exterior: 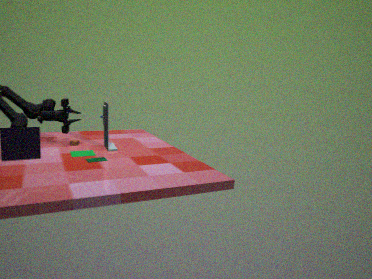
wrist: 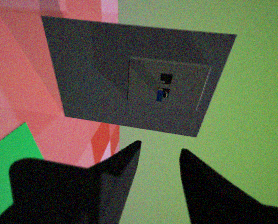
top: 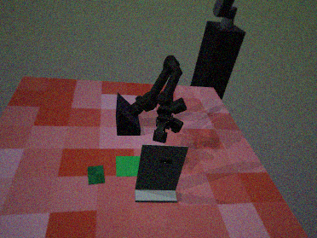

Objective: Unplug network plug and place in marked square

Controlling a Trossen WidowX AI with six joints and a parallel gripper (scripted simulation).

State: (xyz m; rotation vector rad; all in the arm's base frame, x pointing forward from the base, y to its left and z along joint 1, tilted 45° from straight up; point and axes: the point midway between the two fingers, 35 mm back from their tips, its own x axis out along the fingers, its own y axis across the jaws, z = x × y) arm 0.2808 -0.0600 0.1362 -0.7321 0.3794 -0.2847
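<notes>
My gripper tip is now 12 cm short of the blue network plug and 3 cm to the left of it. Also, from my gripper tip: bright green square: 18 cm below, 11 cm to the right, 2 cm behind; then upright dark panel: 14 cm ahead, 7 cm below, 3 cm to the right.
</notes>
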